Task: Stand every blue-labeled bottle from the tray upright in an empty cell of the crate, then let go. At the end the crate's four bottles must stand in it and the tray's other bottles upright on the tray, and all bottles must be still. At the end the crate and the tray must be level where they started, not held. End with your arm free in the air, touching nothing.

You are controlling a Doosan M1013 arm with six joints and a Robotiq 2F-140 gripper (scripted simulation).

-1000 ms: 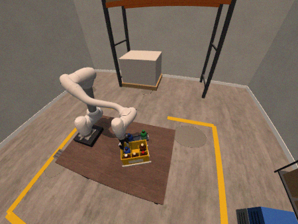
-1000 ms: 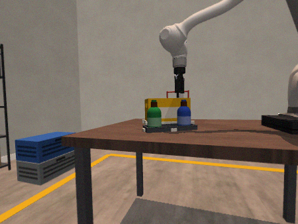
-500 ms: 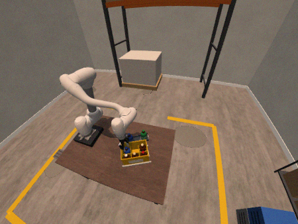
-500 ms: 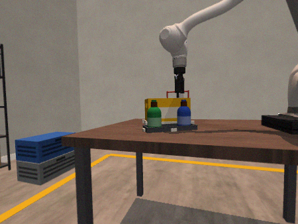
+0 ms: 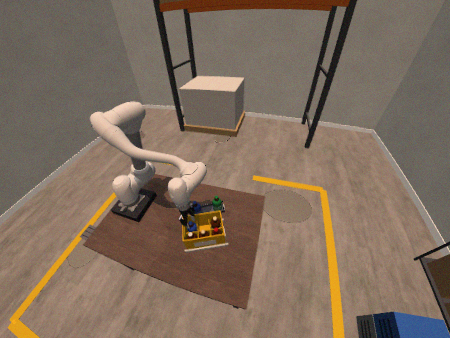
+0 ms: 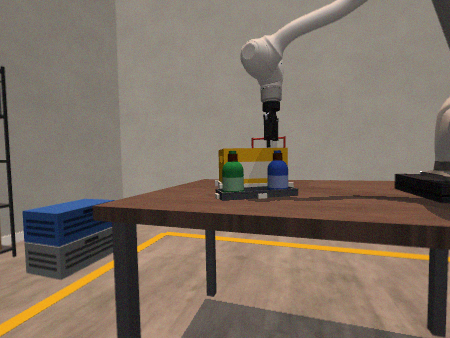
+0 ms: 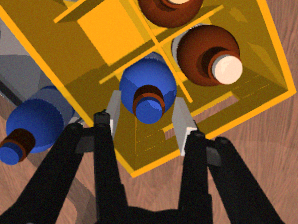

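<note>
The yellow crate is 90 mm ahead of my hand, 10 mm to the left of it and 90 mm below it. Round my hand: green-labeled bottle 90 mm ahead, 270 mm to the left, 90 mm below; tray 20 mm ahead, 210 mm to the left, 160 mm below.
</note>
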